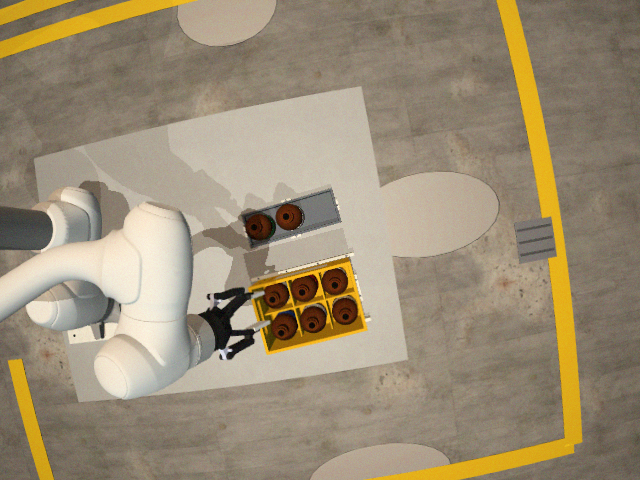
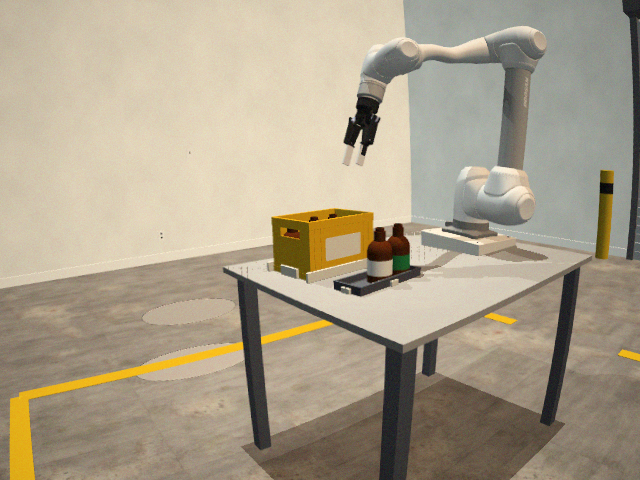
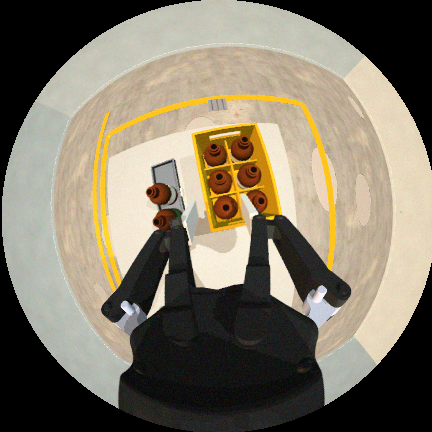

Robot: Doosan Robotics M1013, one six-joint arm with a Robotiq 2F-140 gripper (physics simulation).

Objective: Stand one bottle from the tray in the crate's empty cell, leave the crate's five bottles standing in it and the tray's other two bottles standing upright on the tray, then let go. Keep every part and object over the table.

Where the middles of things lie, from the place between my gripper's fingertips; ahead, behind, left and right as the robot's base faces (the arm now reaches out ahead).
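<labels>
There is the green-labelled bottle (image 2: pixel 400 244), and my gripper is to the right of it by 190 mm. My gripper is also 20 mm beyond the bottle, and it is 250 mm higher than the bottle.
</labels>
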